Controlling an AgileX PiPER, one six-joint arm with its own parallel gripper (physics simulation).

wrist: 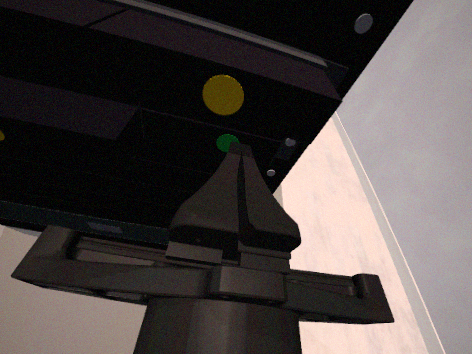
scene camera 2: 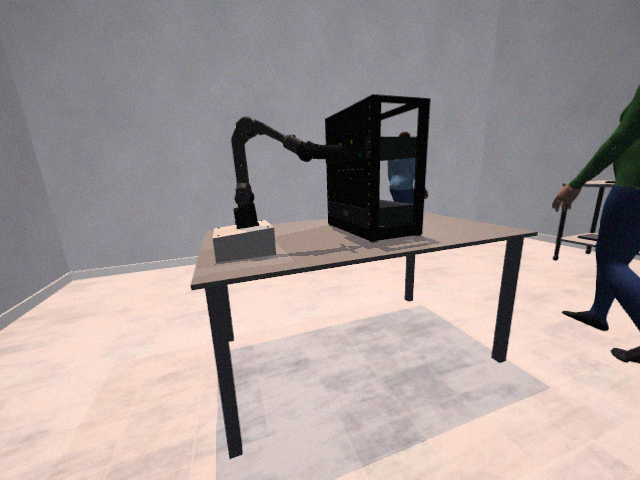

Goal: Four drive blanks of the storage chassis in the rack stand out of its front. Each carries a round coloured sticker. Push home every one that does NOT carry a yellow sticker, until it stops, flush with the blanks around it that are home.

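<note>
My gripper (scene camera 2: 345,151) (wrist: 237,154) is shut and empty, its tips at the chassis front, overlapping the right edge of a green sticker (wrist: 227,143) in the wrist view. The green-stickered blank looks about level with the dark front around it; its exact depth is hard to tell. Above it, a blank with a yellow sticker (scene camera 2: 351,141) (wrist: 223,95) stands out, its upper face showing. Further left another blank (wrist: 65,105) stands out, with part of a yellow sticker (wrist: 1,135) at the wrist view's left edge. A fourth sticker cannot be made out.
The black rack (scene camera 2: 374,196) stands on the table (scene camera 2: 299,240), its side open between the posts. The arm's pale base block (scene camera 2: 244,244) is at the table's left end. A person in green (scene camera 2: 623,155) is at the right; a person in blue (scene camera 2: 402,175) shows through the rack.
</note>
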